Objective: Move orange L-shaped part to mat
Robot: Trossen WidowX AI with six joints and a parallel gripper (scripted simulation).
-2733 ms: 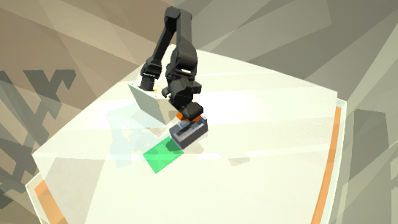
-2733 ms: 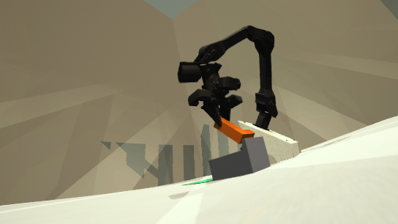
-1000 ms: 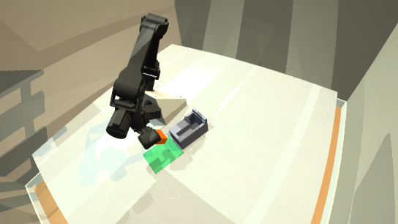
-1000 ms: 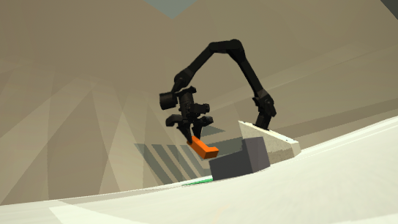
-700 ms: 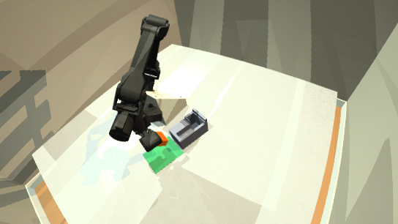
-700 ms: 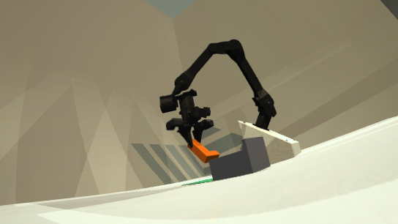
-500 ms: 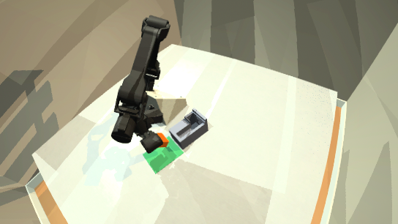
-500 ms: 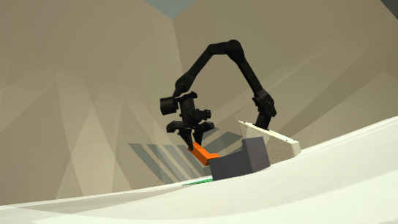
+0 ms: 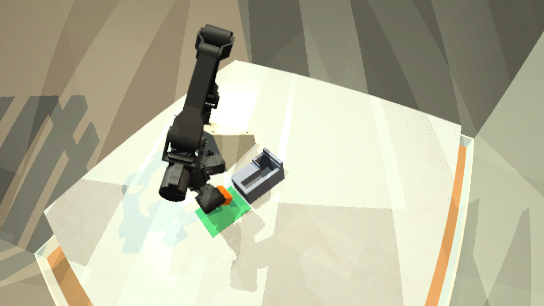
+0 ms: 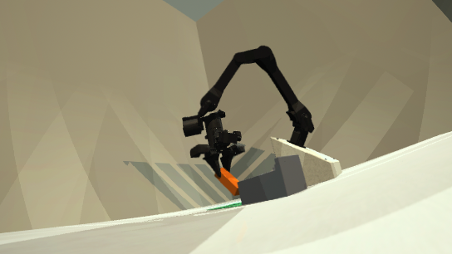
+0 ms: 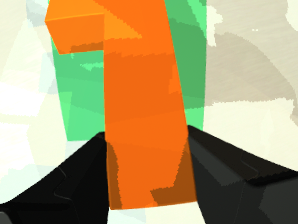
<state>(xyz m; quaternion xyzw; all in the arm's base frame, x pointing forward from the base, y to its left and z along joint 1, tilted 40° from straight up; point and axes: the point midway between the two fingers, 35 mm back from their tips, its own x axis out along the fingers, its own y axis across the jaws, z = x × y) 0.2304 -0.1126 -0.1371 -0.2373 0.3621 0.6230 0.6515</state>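
The green mat is 11 cm below my gripper tip and 2 cm to the left of it. Also, from my gripper tip: orange L-shaped part 3 cm to the left, 3 cm below, 1 cm behind.
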